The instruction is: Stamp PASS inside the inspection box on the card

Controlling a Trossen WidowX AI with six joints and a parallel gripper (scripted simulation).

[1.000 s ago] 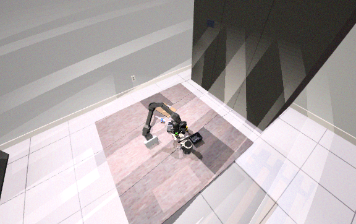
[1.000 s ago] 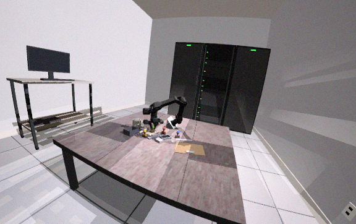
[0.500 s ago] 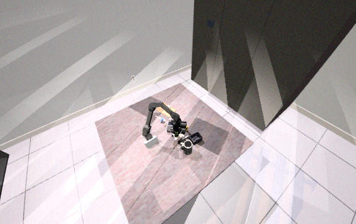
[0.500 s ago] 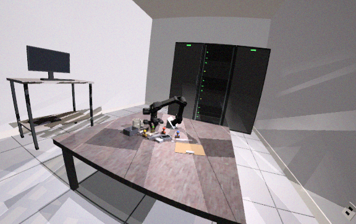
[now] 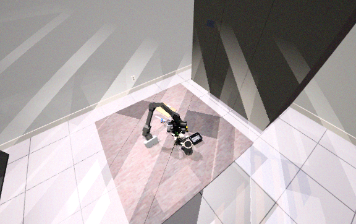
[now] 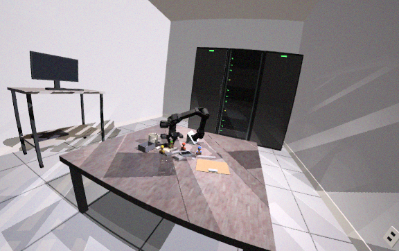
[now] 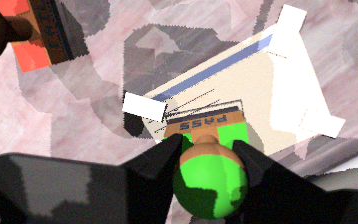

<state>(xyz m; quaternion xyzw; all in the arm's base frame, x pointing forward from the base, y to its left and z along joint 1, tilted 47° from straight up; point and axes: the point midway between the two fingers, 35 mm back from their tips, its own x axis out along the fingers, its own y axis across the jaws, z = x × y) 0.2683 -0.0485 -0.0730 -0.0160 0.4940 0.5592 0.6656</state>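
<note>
Now: the card 20 mm ahead of my gripper tip and 30 mm below it. Also, from my gripper tip: white rod: 20 mm ahead, 80 mm to the right, 20 mm below; then PASS stamp: right at my gripper tip; then red-knobbed stamp: 40 mm behind, 100 mm to the left, 10 mm below.
</note>
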